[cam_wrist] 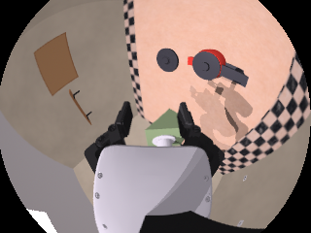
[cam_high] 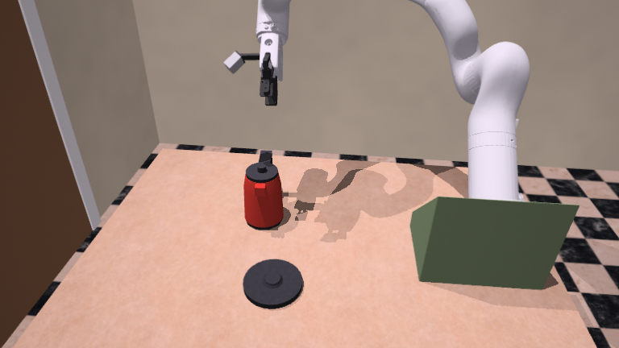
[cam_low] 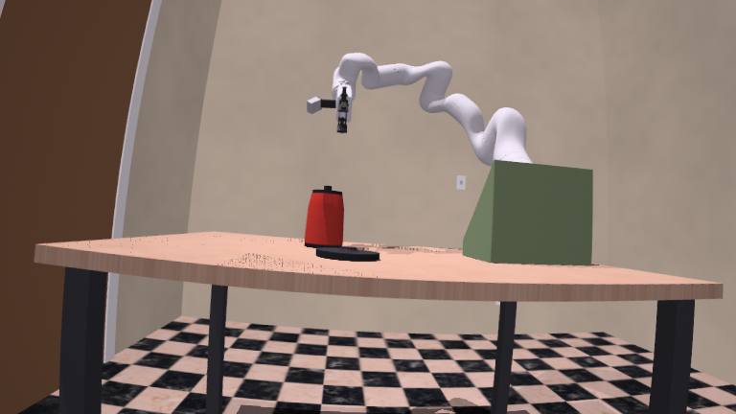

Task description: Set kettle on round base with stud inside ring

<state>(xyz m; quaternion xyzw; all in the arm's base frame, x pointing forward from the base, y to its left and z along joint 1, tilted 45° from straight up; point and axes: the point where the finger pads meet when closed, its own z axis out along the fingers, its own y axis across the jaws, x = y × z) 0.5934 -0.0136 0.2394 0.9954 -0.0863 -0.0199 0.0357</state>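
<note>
Now: hand 3 cm short of the red kettle, 4 cm to the left of it and 31 cm above it. Also, from my hand: round kettle base (1 cm behind, 26 cm to the left, 39 cm below).
</note>
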